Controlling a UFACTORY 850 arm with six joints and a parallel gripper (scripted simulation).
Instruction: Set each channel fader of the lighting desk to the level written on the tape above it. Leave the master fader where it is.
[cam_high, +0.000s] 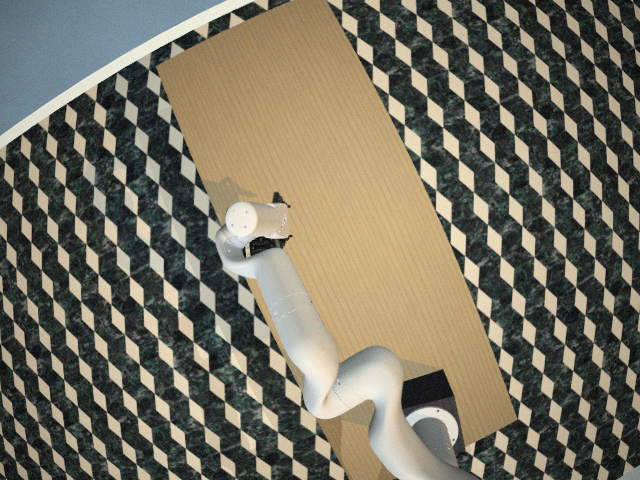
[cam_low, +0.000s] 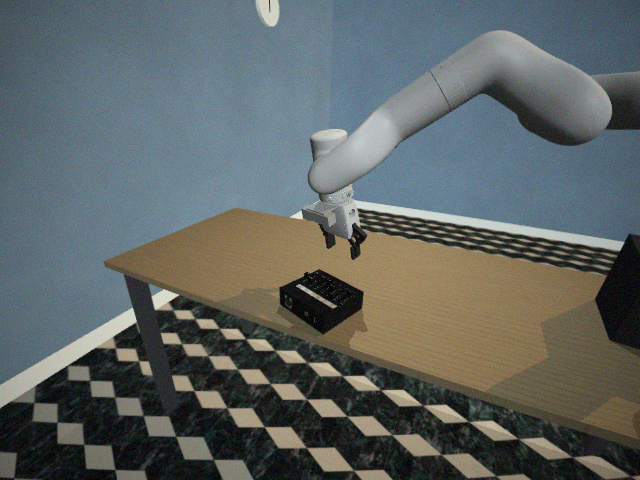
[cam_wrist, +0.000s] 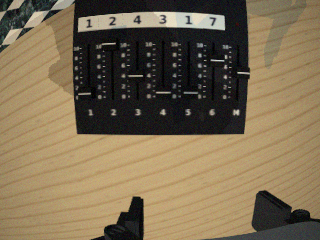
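Right now the master fader is 80 mm ahead of my hand, 70 mm to the left of it and 60 mm below it.
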